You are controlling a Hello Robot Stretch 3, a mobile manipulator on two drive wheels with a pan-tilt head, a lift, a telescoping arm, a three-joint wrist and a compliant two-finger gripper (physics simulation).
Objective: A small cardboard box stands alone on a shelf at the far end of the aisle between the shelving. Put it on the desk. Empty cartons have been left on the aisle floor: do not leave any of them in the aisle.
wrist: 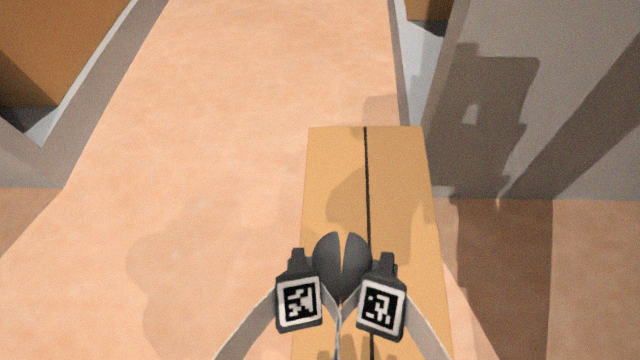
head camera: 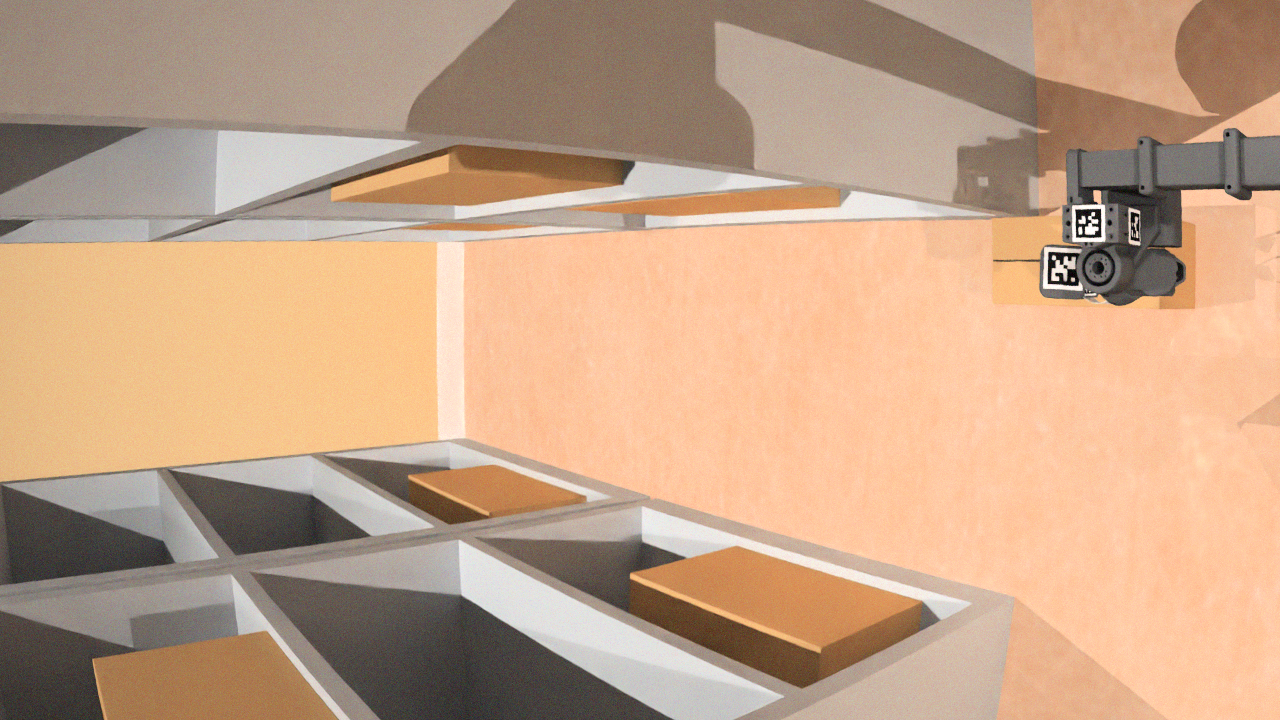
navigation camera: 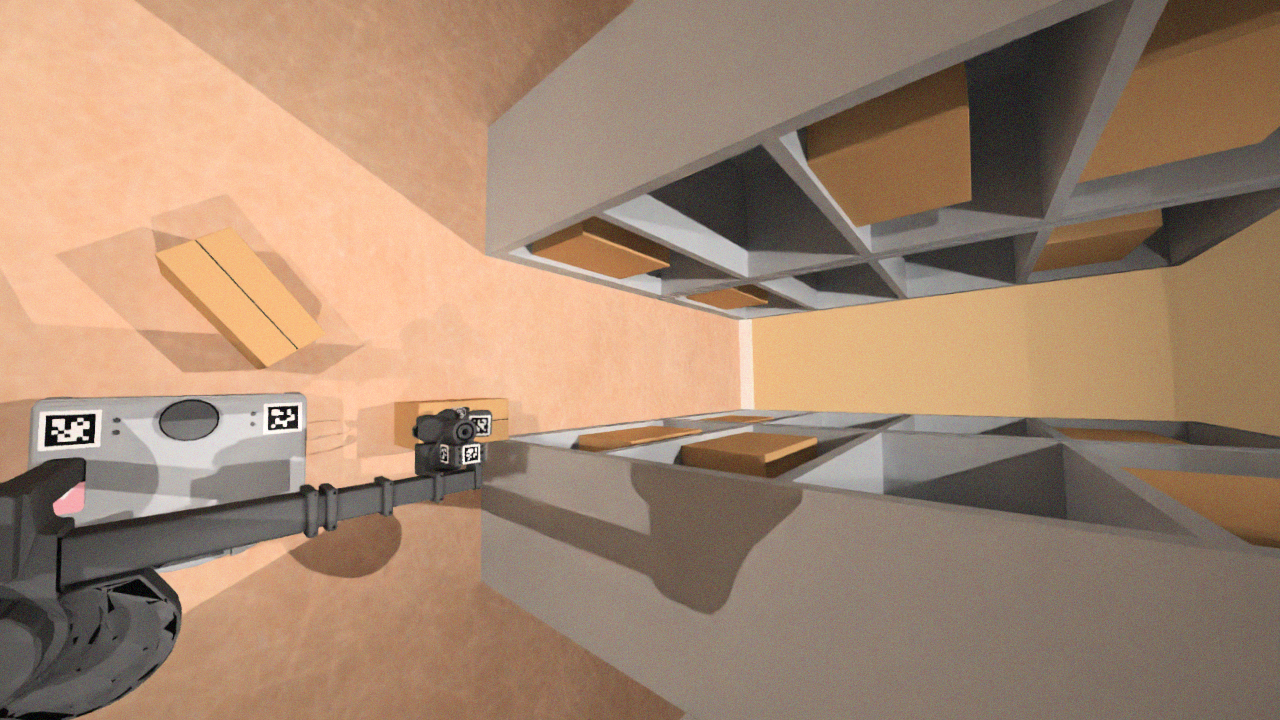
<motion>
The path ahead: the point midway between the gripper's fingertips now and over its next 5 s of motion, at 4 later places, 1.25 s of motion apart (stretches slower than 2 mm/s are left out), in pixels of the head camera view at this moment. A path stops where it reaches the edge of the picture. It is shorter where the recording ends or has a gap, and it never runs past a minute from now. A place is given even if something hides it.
My gripper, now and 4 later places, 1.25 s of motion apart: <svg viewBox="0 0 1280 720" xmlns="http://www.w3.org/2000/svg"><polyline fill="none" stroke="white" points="1077,275 1016,274 910,272 920,274 965,276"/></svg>
</motion>
